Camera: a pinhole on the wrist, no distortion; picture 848 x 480 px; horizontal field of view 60.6 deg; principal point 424.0 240.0 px. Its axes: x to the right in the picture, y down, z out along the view. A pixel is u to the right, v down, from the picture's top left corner.
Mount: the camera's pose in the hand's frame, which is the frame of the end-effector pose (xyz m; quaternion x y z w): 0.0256 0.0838 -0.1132 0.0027 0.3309 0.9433 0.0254
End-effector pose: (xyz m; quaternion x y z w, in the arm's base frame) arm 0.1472 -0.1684 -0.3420 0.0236 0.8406 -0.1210 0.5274
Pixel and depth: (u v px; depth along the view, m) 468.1 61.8 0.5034
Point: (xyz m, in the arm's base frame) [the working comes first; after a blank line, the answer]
In the camera's frame: 0.0306 -0.1236 0.5034

0.4033 0.2652 -0.5249
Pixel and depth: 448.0 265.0 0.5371
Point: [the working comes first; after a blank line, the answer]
In the camera's frame: 0.0178 0.0185 0.5371

0.4866 0.1506 -0.5628
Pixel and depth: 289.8 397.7 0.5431
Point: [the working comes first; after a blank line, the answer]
In the camera's frame: -0.1004 0.1180 0.5431

0.4830 0.0477 -0.6782
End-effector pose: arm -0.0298 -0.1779 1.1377 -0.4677 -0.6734 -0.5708 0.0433
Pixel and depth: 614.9 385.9 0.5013
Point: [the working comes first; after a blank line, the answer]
In the camera's frame: 0.1319 0.1008 0.5013

0.4081 0.0101 1.1980
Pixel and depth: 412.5 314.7 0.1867
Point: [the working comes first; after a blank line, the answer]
In the camera's frame: -0.0030 0.0192 0.1867

0.0995 -0.1399 1.2760
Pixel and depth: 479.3 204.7 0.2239
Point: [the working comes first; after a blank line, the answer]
In the camera's frame: 0.0171 -0.0109 0.2239

0.1466 -0.1463 1.2968
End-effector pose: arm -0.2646 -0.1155 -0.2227 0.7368 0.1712 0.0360 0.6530
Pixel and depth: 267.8 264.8 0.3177
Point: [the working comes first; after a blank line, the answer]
In the camera's frame: -0.0684 0.0109 0.3177

-0.0755 -0.2447 0.0030
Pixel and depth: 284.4 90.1 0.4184
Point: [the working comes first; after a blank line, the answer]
In the camera's frame: -0.0805 -0.0864 0.4184

-0.0245 -0.2685 0.1318
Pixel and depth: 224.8 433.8 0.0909
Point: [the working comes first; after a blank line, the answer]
In the camera's frame: -0.0250 0.0243 0.0909

-0.1990 -0.0853 -0.1103
